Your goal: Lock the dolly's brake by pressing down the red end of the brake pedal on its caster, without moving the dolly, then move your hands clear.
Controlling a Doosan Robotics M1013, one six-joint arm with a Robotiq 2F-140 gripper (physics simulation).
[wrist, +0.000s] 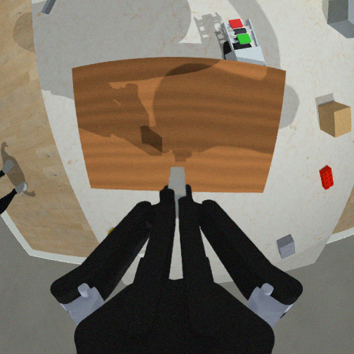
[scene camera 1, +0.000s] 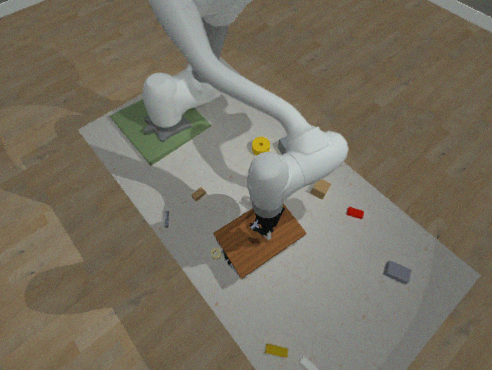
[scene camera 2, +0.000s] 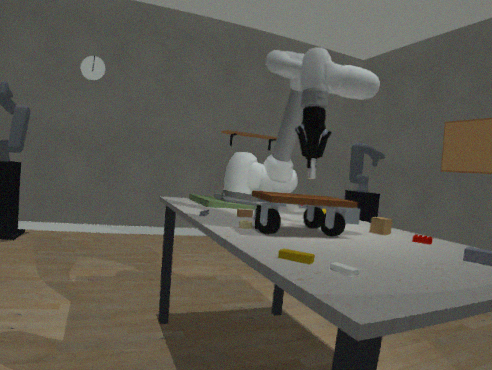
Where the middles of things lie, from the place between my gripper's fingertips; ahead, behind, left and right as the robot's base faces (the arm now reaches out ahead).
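Labels:
With the dolly [scene camera 1: 246, 249] as my reference, my hand is 130 mm above it and 60 mm beyond it. The caster bracket [wrist: 253, 54] is 140 mm below my hand, and it also sits 110 mm to the left of that hand and 140 mm behind it.

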